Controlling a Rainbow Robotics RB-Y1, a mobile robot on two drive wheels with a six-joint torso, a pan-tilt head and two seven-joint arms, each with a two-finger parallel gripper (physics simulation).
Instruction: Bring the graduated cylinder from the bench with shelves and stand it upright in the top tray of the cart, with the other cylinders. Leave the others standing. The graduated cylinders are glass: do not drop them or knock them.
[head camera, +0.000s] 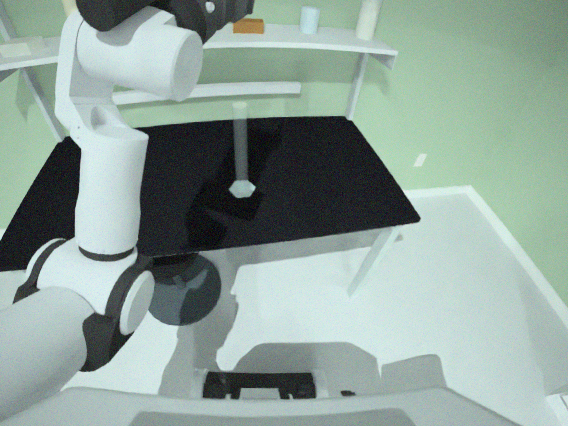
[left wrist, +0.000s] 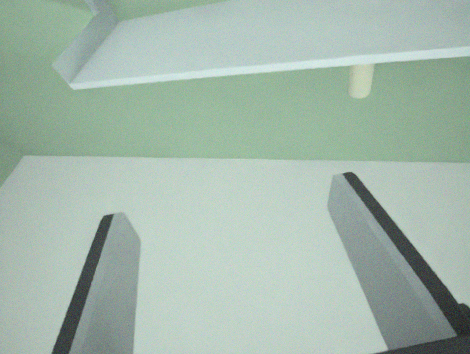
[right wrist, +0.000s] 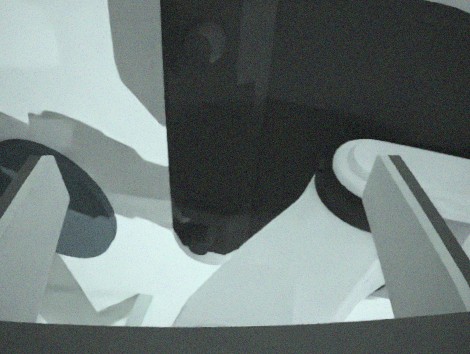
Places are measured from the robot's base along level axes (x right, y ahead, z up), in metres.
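Pixels of known places: left gripper, fingertip midpoint: (left wrist: 231, 208); right gripper, fingertip midpoint: (right wrist: 216, 176).
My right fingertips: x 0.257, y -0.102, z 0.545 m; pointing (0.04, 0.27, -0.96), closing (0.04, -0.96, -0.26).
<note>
For each thing: its top centre in the pictures, then the offset to it from my right fingertips. "pt": a spot on its surface instead. Level surfaces: height alone.
- graduated cylinder, middle of its top: (head camera: 239, 104) dy +0.702, dx -0.339, dz +0.553 m
- black bench top, its level: dz +0.218 m
- orange-brown box, middle of its top: (head camera: 248, 20) dy +1.086, dx -0.346, dz +0.715 m
- light blue container, middle of its top: (head camera: 310, 8) dy +1.156, dx -0.114, dz +0.765 m
- tall cream bottle, surface spot: (head camera: 368, 20) pt dy +1.135, dx +0.113, dz +0.751 m
- bench leg, surface spot: (head camera: 372, 262) pt dy +0.611, dx +0.260, dz -0.132 m
The graduated cylinder (head camera: 241, 150) is clear glass with a pale hexagonal foot and stands upright on the black bench top (head camera: 320, 165) in the head view. My left arm is raised to the left of it, in front of the shelf, and its dark wrist end reaches the top of that view. My left gripper (left wrist: 231, 208) is open and empty, with a pale surface behind its fingers in the left wrist view. My right gripper (right wrist: 216, 176) is open and empty, low beside my own body. The cart and the other cylinders do not show.
The wall shelf (head camera: 310, 41) (left wrist: 250, 40) holds an orange-brown box (head camera: 248, 26), a light blue container (head camera: 309, 20) and a tall cream bottle (head camera: 368, 20). A round dark stool base (head camera: 187, 292) (right wrist: 87, 230) stands on the floor before the bench. A bench leg (head camera: 372, 262) is at the right.
</note>
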